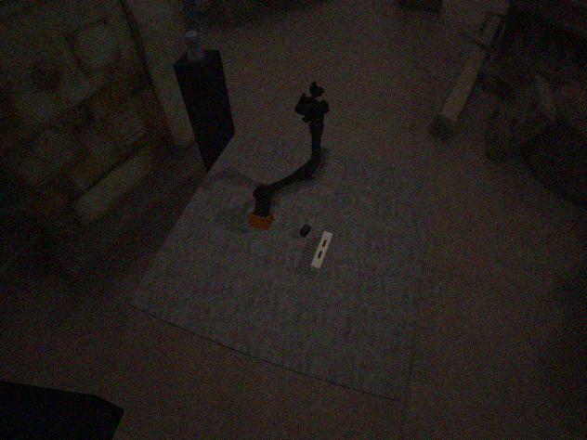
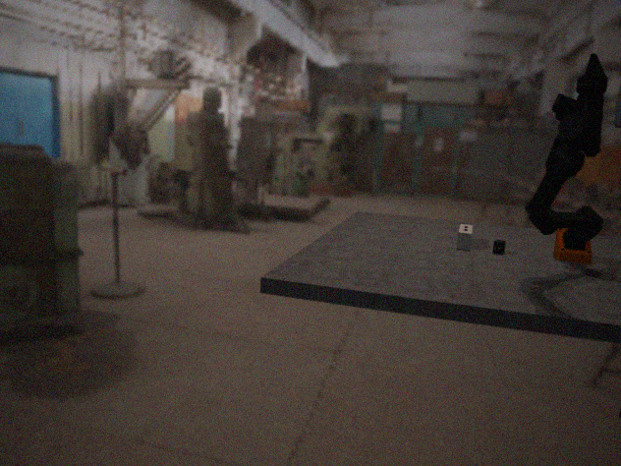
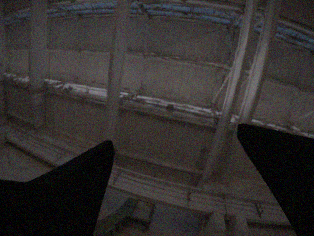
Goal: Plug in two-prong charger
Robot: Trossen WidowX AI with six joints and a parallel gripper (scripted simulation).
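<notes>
The two-prong charger lies 550 mm below my gripper tip, 400 mm to the right of it and 100 mm ahead of it.
</notes>
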